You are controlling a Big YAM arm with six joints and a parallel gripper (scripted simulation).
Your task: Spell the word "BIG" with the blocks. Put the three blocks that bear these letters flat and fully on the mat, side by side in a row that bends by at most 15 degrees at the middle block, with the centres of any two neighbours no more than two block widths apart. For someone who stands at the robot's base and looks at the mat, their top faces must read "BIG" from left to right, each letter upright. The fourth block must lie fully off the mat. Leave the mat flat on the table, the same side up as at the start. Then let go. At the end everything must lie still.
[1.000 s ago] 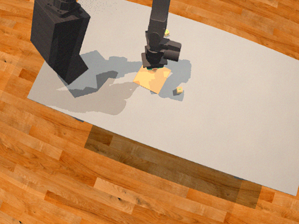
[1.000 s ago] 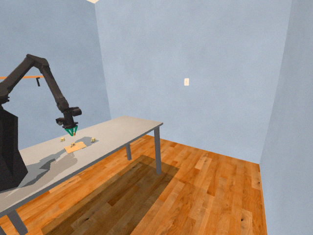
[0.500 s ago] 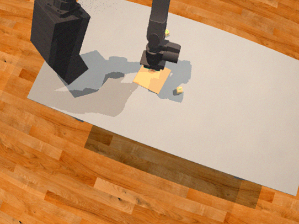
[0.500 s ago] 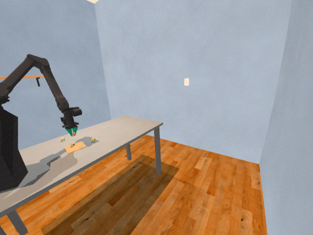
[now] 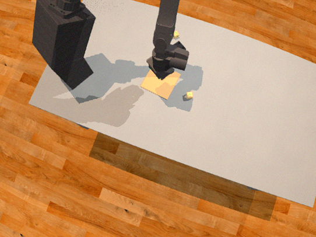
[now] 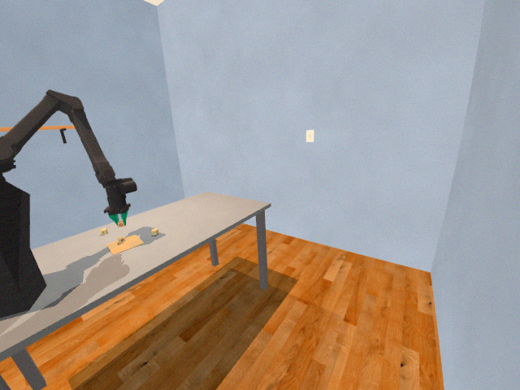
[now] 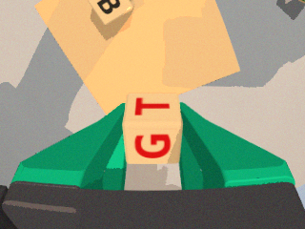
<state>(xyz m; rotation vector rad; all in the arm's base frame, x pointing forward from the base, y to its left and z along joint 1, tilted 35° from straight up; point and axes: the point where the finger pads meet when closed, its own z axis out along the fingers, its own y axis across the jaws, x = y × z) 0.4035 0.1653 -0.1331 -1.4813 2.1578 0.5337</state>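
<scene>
My hand is 1 cm past the mat, 1 cm to the right of it and 11 cm above it. From my hand the other things lie so: block: 8 cm behind, 25 cm to the left, 10 cm below.
</scene>
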